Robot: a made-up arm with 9 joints. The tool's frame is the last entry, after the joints.
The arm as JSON. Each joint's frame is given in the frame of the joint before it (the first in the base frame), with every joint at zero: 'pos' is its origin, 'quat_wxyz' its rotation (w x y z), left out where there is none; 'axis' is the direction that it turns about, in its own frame. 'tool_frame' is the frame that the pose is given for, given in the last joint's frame.
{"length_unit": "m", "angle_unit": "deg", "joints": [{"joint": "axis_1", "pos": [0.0, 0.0, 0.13], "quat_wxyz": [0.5, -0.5, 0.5, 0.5], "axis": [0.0, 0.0, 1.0]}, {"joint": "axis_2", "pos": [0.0, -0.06, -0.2], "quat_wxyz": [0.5, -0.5, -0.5, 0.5], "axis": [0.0, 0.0, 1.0]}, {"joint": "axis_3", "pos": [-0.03, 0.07, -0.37], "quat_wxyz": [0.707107, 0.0, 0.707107, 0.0], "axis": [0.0, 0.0, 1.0]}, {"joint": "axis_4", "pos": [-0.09, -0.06, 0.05], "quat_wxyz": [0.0, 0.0, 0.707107, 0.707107], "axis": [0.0, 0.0, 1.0]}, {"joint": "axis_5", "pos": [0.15, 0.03, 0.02], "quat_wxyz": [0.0, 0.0, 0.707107, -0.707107], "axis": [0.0, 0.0, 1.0]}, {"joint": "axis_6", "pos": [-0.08, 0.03, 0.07], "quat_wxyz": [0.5, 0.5, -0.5, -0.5], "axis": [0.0, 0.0, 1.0]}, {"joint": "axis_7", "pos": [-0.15, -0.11, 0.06], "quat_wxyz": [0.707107, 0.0, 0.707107, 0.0], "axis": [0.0, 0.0, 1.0]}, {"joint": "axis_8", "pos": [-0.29, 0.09, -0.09], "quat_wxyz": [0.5, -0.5, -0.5, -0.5], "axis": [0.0, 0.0, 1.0]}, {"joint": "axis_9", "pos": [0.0, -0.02, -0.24], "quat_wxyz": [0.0, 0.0, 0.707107, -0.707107], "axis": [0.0, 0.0, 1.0]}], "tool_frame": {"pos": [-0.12, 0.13, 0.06], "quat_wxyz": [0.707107, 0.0, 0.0, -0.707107]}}
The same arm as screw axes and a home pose.
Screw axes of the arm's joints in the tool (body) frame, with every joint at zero. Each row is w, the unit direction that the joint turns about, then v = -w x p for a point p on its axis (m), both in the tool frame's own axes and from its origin. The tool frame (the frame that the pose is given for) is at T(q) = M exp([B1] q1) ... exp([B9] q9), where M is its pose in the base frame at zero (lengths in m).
B1: w 0 1 0 v 0.38 0 0.31
B2: w 0 0 1 v -0.12 -0.37 0
B3: w -1 0 0 v 0 0.75 -0.19
B4: w 0 -1 0 v -0.66 0 -0.35
B5: w 1 0 0 v 0 -0.51 0.15
B6: w 0 0 1 v -0.12 -0.39 0
B7: w 0 -1 0 v -0.37 0 -0.28
B8: w 1 0 0 v 0 -0.08 -0.12
B9: w 0 0 1 v 0.12 -0.13 0
M =
1 0 0 -0.31
0 1 0 -0.08
0 0 1 0.51
0 0 0 1

